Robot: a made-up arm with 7 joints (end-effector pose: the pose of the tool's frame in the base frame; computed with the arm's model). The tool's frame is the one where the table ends. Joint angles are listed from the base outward.
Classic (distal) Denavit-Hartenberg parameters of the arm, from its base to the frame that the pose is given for. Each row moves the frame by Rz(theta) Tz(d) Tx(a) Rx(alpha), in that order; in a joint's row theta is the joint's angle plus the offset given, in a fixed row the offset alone. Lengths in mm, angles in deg.
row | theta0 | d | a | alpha
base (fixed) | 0 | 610.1 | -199.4 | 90
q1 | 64.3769 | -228 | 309.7 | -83.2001
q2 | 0 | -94.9 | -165.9 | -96.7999
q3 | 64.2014 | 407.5 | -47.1 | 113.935
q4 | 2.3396 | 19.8 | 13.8 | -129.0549
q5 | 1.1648 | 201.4 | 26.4 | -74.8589
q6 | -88.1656 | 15.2 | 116.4 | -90
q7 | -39.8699 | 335 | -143.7 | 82.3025
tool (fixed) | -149.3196 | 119 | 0 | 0
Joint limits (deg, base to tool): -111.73..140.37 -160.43..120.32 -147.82..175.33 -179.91..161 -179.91..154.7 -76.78..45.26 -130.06..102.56
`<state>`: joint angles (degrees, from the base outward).
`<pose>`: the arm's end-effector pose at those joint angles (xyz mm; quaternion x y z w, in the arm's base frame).
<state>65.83 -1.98 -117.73 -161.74 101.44 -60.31 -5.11</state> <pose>-253.9 673.3 1303.4 -0.6914 -0.0838 0.4432 0.5644</pose>
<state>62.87 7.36 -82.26 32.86 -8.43 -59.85 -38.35</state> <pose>-89.5 1113.9 523.6 0.4598 -0.3058 -0.8041 0.2202</pose>
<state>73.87 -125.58 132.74 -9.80 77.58 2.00 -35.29</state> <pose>-908.2 64.8 960.8 0.7175 0.5079 0.4152 0.2344</pose>
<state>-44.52 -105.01 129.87 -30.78 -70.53 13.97 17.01</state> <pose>649.7 625.0 656.0 0.2210 -0.4150 -0.8392 0.2732</pose>
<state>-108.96 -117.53 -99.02 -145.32 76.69 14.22 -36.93</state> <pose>79.8 273.8 -366.2 0.6255 0.3750 0.6153 0.2992</pose>
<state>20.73 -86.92 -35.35 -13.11 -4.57 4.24 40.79</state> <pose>336.6 251.7 1306.2 0.1257 0.7724 0.3882 0.4868</pose>
